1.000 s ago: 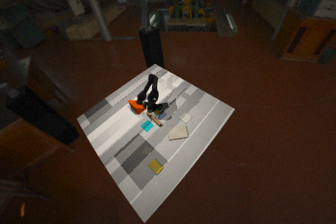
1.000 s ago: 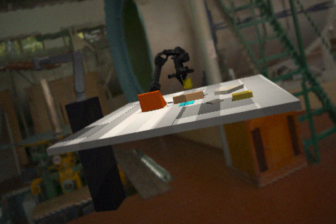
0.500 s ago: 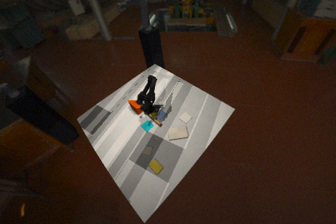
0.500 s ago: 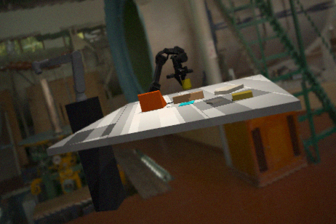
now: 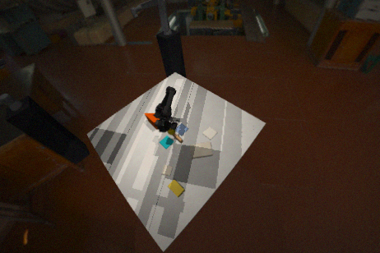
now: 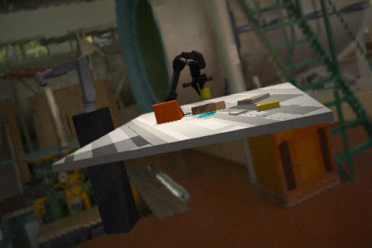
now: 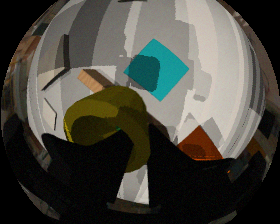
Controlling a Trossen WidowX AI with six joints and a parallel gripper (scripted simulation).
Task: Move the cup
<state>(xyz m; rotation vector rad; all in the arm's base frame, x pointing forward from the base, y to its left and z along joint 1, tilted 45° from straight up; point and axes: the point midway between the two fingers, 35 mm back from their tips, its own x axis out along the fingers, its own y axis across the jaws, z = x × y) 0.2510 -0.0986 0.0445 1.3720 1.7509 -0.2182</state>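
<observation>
Now: gripper tip 20 mm short of the teal pad, 60 mm to the left of it and 130 mm above it. Round my gripper tip: wooden bar 20 mm ahead, 30 mm to the left, 100 mm below; then beige slab 310 mm ahead, 90 mm to the left, 110 mm below; then yellow cup 20 mm ahead, 20 mm to the left.
</observation>
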